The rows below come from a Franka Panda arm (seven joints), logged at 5 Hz.
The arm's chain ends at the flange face. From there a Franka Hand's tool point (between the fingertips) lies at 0.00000 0.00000 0.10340 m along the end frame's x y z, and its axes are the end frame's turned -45 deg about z.
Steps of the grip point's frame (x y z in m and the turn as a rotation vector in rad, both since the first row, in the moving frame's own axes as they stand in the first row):
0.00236 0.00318 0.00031 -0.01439 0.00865 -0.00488
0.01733 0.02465 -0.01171 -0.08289 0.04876 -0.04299
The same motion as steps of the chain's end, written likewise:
0.00223 0.00016 0.00032 -0.00406 0.01629 -0.00488
0.02002 0.00289 -0.01123 -0.02413 0.09309 -0.04299

